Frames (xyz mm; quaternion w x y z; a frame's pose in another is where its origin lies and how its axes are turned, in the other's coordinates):
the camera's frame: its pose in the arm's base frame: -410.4 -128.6 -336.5 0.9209 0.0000 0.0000 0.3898
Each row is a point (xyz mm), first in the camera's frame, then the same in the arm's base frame.
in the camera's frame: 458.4 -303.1 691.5
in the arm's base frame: 126.3 -10.5 355.0
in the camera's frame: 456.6 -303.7 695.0
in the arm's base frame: 125.5 -12.2 358.5
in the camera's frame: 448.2 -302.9 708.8
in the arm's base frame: 119.1 -17.7 372.3
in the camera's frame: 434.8 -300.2 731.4
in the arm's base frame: 107.8 -25.4 394.9
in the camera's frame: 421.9 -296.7 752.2
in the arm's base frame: 96.3 -32.2 415.7
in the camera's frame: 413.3 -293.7 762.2
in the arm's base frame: 88.2 -36.3 425.7
